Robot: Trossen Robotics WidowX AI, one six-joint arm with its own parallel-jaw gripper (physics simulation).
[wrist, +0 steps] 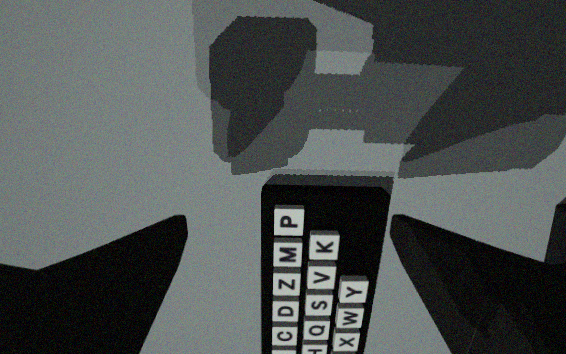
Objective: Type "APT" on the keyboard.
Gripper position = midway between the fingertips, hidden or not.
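Note:
I can see my gripper (290, 225) here, and there's a black keyboard (321, 246) as well.

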